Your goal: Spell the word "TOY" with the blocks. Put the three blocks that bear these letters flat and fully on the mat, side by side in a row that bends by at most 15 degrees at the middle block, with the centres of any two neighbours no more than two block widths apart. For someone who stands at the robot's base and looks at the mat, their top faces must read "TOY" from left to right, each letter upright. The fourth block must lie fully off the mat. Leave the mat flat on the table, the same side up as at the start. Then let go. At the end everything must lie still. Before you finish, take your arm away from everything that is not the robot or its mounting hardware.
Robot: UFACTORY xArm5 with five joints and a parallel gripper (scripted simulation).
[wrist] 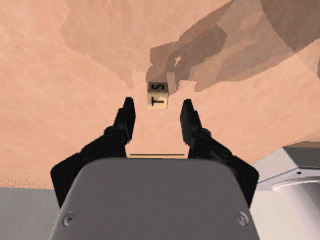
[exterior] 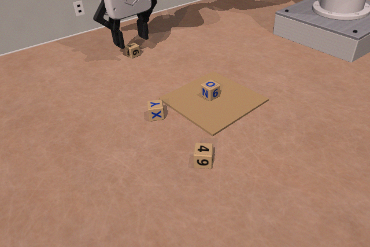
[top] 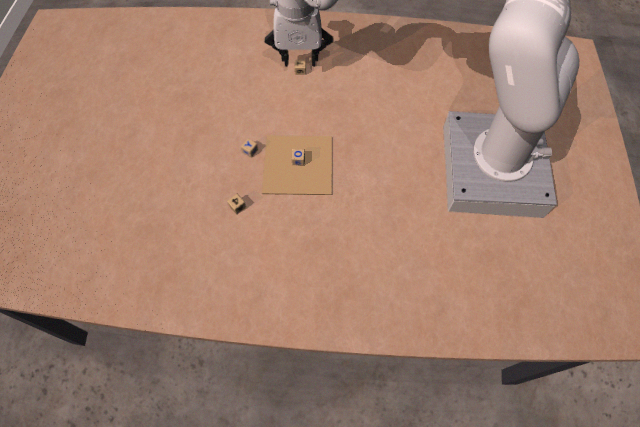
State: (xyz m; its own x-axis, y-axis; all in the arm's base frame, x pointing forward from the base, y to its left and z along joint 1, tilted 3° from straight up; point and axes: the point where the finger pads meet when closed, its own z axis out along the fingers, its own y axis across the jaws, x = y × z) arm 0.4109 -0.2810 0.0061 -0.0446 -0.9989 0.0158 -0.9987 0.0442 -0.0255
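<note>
Now: the T block 4 cm below my hand. Round my hand: O block 1 cm ahead, 25 cm to the left, 3 cm below; tan mat 1 cm ahead, 26 cm to the left, 5 cm below.
</note>
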